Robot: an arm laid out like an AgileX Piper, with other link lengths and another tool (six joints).
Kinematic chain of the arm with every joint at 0, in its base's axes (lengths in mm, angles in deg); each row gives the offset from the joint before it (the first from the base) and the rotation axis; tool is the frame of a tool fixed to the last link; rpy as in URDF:
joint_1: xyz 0 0 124.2 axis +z
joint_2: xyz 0 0 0 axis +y
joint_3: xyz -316.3 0 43.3 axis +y
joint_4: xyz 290 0 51.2 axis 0.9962 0 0.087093
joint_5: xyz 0 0 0 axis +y
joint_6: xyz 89.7 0 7.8 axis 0.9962 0 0.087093
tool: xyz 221.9 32 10.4 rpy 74.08 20.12 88.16
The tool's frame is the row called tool.
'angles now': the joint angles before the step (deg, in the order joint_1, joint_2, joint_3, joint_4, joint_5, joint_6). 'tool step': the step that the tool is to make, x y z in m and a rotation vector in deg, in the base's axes. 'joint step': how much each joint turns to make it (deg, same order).
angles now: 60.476 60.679 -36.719 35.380 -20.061 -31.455
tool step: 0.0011 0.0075 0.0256 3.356 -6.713 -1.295
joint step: 3.239 2.311 0.770 -3.166 -10.845 0.724
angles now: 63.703 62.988 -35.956 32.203 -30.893 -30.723
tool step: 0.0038 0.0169 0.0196 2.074 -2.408 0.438
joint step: 0.355 3.509 -2.864 -3.484 -3.278 2.724
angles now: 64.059 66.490 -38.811 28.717 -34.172 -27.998
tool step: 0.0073 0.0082 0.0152 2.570 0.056 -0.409
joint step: -0.002 2.260 -2.451 -0.281 -1.804 1.859
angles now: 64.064 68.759 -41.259 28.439 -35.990 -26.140
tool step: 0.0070 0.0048 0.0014 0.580 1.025 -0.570
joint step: -0.073 1.450 -1.540 1.300 0.010 -0.030
